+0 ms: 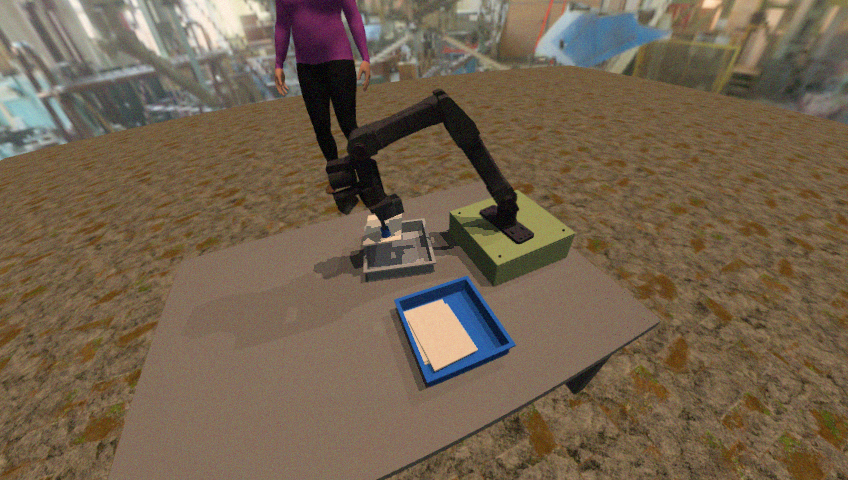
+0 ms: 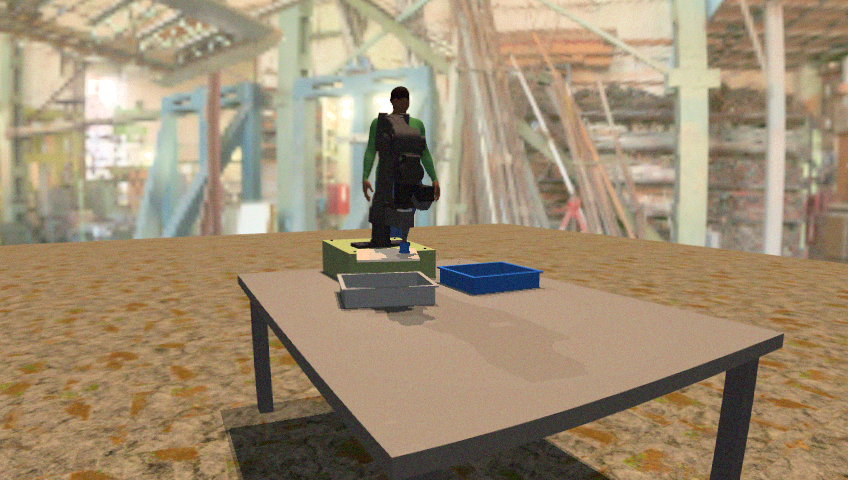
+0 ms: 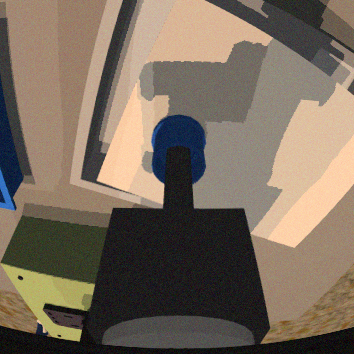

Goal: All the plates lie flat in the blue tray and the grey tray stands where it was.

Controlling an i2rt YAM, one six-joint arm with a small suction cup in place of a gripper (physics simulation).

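Places are measured from the arm's base along level axes (x ahead, y left, z up), in millimetres.
Pixels of known places: hand, tool point: [image 1: 387,237] [image 2: 404,256] [image 3: 177,130]; arm's base, link origin: [image 1: 505,224] [image 2: 380,245].
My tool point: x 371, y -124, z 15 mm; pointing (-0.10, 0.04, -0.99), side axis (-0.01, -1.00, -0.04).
For each thing: its top centre in the pictures, then the offset to it from my tool point. "pt": a spot on its surface instead. Level surfaces: height alone.
- cream plate, top centre: [image 3: 261,159] [image 2: 387,251] [image 1: 383,225] 8 mm back, 47 mm right, 15 mm up
- grey tray, top centre: [image 3: 225,132] [image 2: 384,279] [image 1: 397,242] 43 mm back, 37 mm right, 66 mm down
- More cream surface, surface spot: [image 3: 316,197] pt 43 mm back, 96 mm right, 9 mm up
- blue tray, top centre: [image 1: 450,320] [image 2: 489,268] 32 mm back, 319 mm left, 66 mm down
- grey-brown table, surface height: 116 mm down
My suction cup [image 1: 385,231] [image 2: 404,247] [image 3: 179,140] sits on a cream plate [image 1: 373,230] [image 2: 379,255] [image 3: 197,31] and holds it lifted, roughly level, above the rim of the grey tray [image 1: 398,270] [image 2: 385,292] [image 3: 102,105]. The plate hangs over the tray's far end, toward the arm's base. More cream surface [image 3: 316,197] shows below it inside the grey tray. The blue tray [image 1: 468,364] [image 2: 489,280] [image 3: 8,168] stands beside the grey tray. It holds a flat stack of cream plates [image 1: 441,334].
The arm stands on a green base block [image 1: 522,256] [image 2: 337,256] [image 3: 46,242] right behind the grey tray. Both trays sit on a grey-brown table [image 1: 265,388] [image 2: 474,370]. A person [image 1: 322,59] [image 2: 399,119] stands on the floor beyond the table.
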